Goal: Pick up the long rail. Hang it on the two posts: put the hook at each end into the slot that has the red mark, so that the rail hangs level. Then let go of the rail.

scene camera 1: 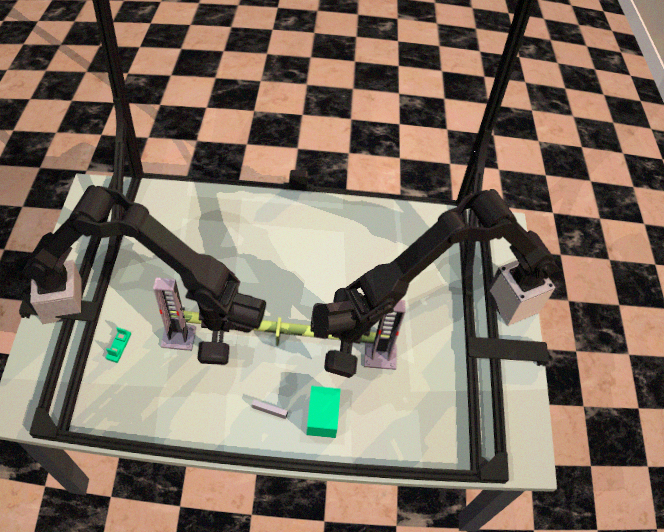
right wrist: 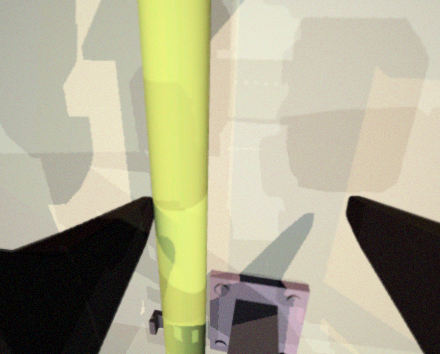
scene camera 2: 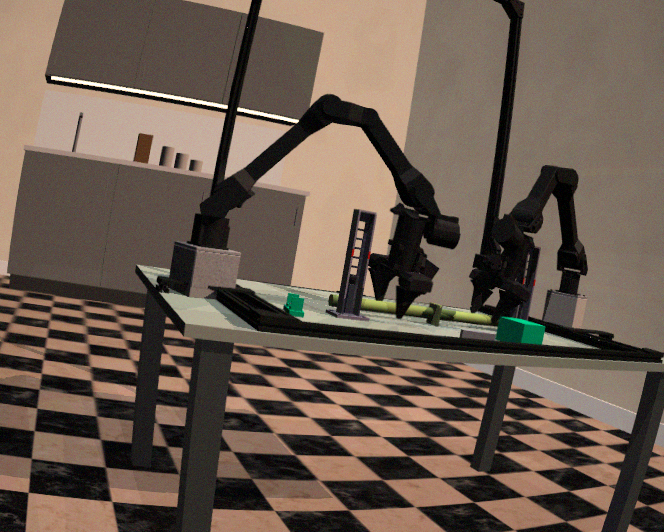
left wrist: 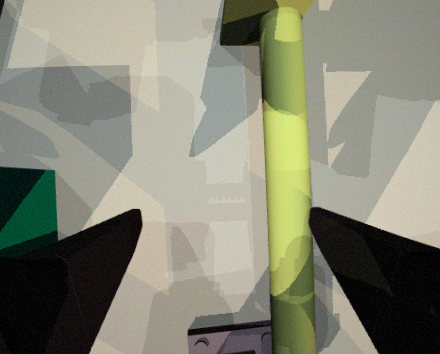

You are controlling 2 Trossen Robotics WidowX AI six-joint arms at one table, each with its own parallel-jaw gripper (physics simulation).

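Pixels of known places: left gripper, fingertip midpoint: [scene camera 1: 329, 346] [scene camera 2: 482, 317] [left wrist: 226, 216]; right gripper, fingertip midpoint: [scene camera 1: 220, 334] [right wrist: 248, 205] [scene camera 2: 388, 311]; left arm's base, origin of the base link: [scene camera 1: 527, 277] [scene camera 2: 567, 293]; right arm's base, origin of the base link: [scene camera 1: 52, 280] [scene camera 2: 207, 246].
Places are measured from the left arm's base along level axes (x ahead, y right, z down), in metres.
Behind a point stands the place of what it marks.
The long yellow-green rail [scene camera 1: 268, 325] @(x 0.571, y 0.142, z 0.075 m) [scene camera 2: 419, 310] @(x 0.589, y 0.143, z 0.082 m) [left wrist: 287, 150] @(x 0.480, y 0.092, z 0.075 m) [right wrist: 177, 125] @(x 0.628, y 0.173, z 0.074 m) lies low behind the two posts, with a square flange near its middle. The left-of-picture post [scene camera 1: 169, 310] @(x 0.766, y 0.215, z 0.009 m) [scene camera 2: 354, 266] @(x 0.757, y 0.212, z 0.008 m) and right-of-picture post [scene camera 1: 390, 332] @(x 0.350, y -0.001, z 0.016 m) stand upright with slots and red marks. My left gripper [scene camera 1: 344, 343] [scene camera 2: 488, 313] @(x 0.467, y 0.047, z 0.078 m) [left wrist: 226, 216] @(x 0.467, y 0.047, z 0.078 m) is open above the rail, which appears beside the right-hand fingertip in its wrist view. My right gripper [scene camera 1: 217, 336] @(x 0.674, y 0.167, z 0.090 m) [scene camera 2: 389, 307] @(x 0.674, y 0.167, z 0.090 m) [right wrist: 248, 205] @(x 0.674, y 0.167, z 0.090 m) is open above the rail, which appears beside the left-hand fingertip. The rail's end hooks are mostly hidden.
A green block [scene camera 1: 323, 411] @(x 0.544, y -0.094, z 0.060 m) [scene camera 2: 521, 330] @(x 0.584, y -0.106, z 0.074 m) [left wrist: 27, 210] @(x 0.524, y -0.043, z 0.086 m) and a small pinkish bar [scene camera 1: 269, 408] @(x 0.638, y -0.035, z 0.091 m) lie in front of the rail. A green bracket [scene camera 1: 124, 335] @(x 0.877, y 0.243, z 0.094 m) [scene camera 2: 294, 304] @(x 0.919, y 0.210, z 0.090 m) lies left of the left-of-picture post. A black frame [scene camera 1: 266, 457] @(x 0.683, y -0.132, z 0.090 m) borders the work area.
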